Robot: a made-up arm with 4 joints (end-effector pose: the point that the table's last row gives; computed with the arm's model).
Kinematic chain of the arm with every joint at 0, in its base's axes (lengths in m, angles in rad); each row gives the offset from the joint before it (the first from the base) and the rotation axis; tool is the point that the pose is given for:
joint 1: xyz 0 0 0.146 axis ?
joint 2: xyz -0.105 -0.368 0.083 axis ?
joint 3: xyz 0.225 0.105 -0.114 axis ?
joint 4: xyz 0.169 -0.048 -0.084 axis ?
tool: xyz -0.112 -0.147 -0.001
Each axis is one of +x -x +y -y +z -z.
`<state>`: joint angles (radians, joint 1 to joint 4).
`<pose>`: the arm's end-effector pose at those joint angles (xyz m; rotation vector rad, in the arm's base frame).
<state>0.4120 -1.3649 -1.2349 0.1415</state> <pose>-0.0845 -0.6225 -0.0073 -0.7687 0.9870 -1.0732</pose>
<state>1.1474 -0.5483 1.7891 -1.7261</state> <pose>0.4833 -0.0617 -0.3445 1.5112 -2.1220 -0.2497</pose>
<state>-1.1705 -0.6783 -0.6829 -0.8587</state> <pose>0.1523 -0.2436 0.8436 -1.6341 0.5474 -0.1314</pose>
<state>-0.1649 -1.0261 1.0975 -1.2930</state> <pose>0.2346 -0.7822 0.0286 0.2900 -0.9806 0.3201</pose>
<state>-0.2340 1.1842 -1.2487 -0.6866</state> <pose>0.0917 0.0226 0.3080 -1.5569 -0.1679 1.6737</pose>
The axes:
joint 1: +x
joint 2: +z
joint 3: +x
joint 4: -z

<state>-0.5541 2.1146 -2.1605 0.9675</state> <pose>-0.2614 -0.1596 0.3021 -0.3419 -1.9932 1.2475</pose>
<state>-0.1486 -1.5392 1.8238 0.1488</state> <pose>0.1347 -0.6419 0.0592 1.4220 -1.3323 -1.0348</pose>
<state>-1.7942 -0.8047 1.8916 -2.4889</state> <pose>0.4254 0.1410 0.7824 -0.9612 -0.4579 2.5347</pose>
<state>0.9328 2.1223 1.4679 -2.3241</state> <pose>-0.5667 0.0709 0.1263 -0.8736 0.7246 -1.1054</pose>
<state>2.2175 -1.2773 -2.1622 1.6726</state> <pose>-0.0389 0.4117 -0.3185 -0.7424 0.7347 -0.7820</pose>
